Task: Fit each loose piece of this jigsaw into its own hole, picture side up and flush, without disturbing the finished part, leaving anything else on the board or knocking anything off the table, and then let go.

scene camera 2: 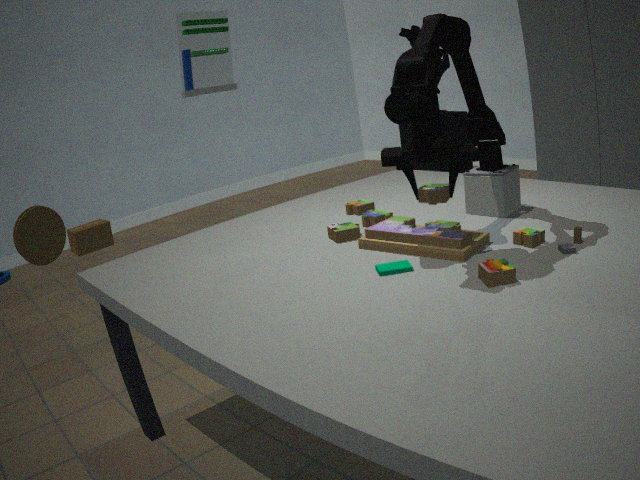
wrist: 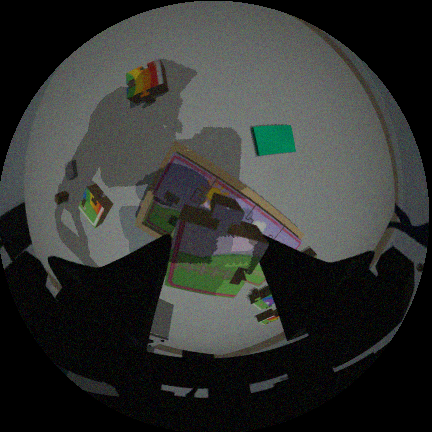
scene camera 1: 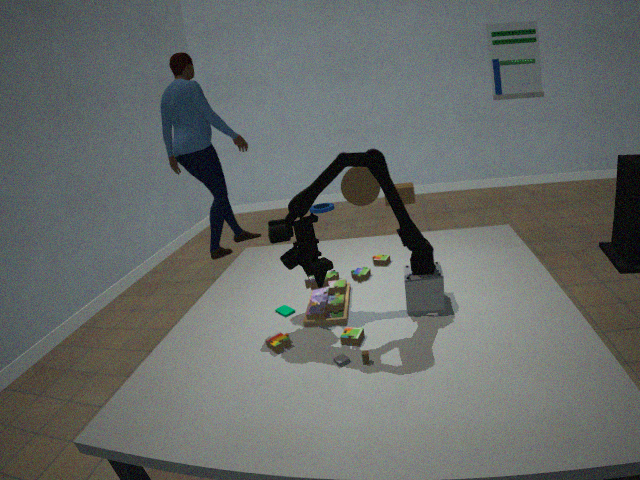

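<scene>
My gripper is shut on a lavender-and-green jigsaw piece, held picture side up above the wooden-rimmed board. In the wrist view it covers part of the board and stands turned relative to it. Loose pieces lie around the board: a red-yellow one, a green-orange one, a purple-blue one, a red-green one, and a green-white one.
A flat green tile lies beside the board. A small grey block and an upright brown block are near the green-orange piece. The arm's grey base stands on the table.
</scene>
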